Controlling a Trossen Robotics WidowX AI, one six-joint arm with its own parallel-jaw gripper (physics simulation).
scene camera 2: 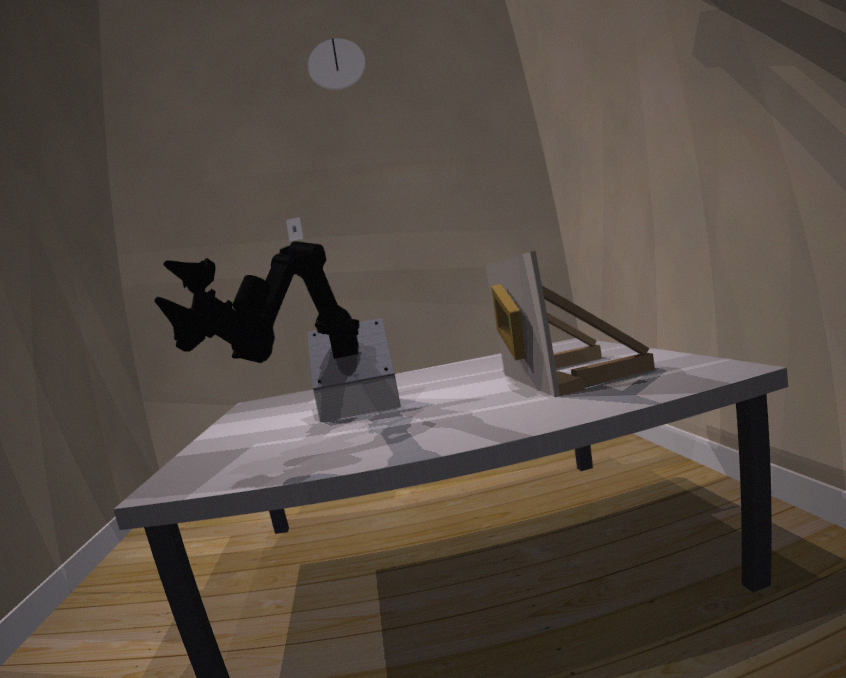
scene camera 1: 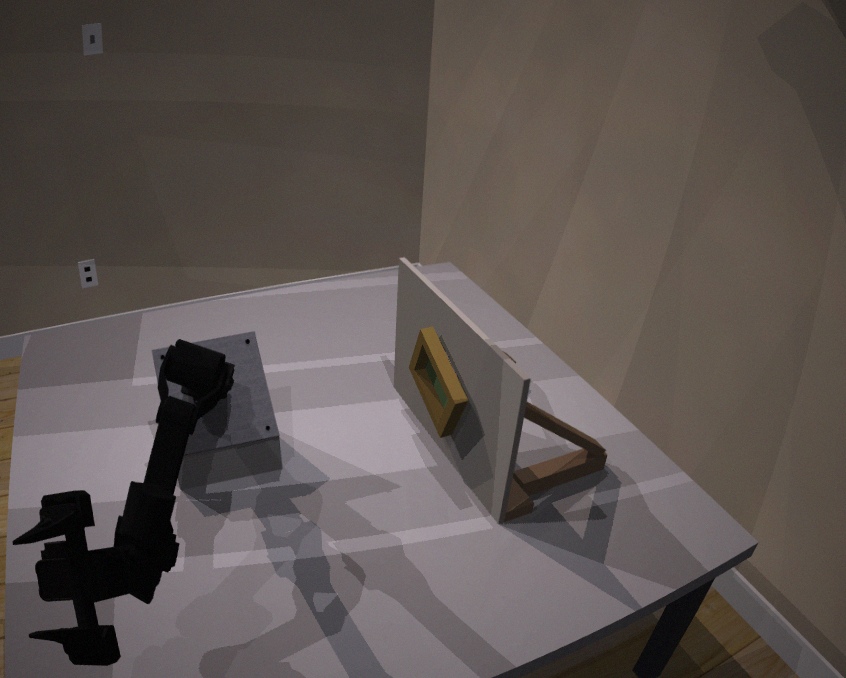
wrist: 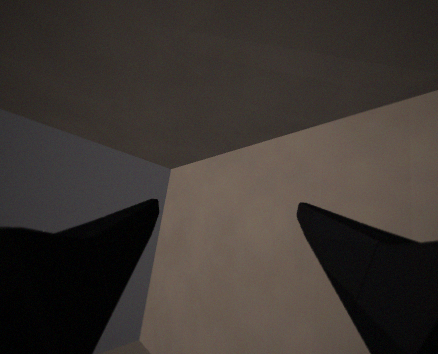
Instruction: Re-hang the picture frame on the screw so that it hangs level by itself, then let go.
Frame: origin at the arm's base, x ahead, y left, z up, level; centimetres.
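Seen in the pictures: gripper, fingertip midpoint: (scene camera 2: pixel 160 279) (scene camera 1: pixel 22 589) (wrist: pixel 228 207); arm's base at its link origin: (scene camera 2: pixel 344 347).
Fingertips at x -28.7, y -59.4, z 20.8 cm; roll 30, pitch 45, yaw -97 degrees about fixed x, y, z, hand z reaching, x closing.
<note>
Offsets run from my fingertips to a thing's middle. "spot": to the spot under its first point.
The yellow picture frame {dx +69.0, dy +45.6, dz -21.2 cm} (scene camera 1: pixel 451 409) (scene camera 2: pixel 516 337) with a green inner area is on the face of the upright white board (scene camera 1: pixel 487 395) (scene camera 2: pixel 511 271). It is tilted, its end nearer the scene cameras lower than its far end. The screw does not show. My gripper (scene camera 1: pixel 23 589) (scene camera 2: pixel 161 281) (wrist: pixel 228 207) is open and empty, its two black fingers wide apart. It is raised at the left, far from the frame, and points away from the board. The frame and the board do not show in the wrist view.
Wooden braces {spot: dx +87.2, dy +26.5, dz -33.5 cm} (scene camera 1: pixel 564 469) (scene camera 2: pixel 614 367) stand behind the board on the table (scene camera 1: pixel 353 310) (scene camera 2: pixel 459 462). The arm is mounted on a grey block (scene camera 1: pixel 247 395) (scene camera 2: pixel 360 402) left of the board. Room walls rise behind the table.
</note>
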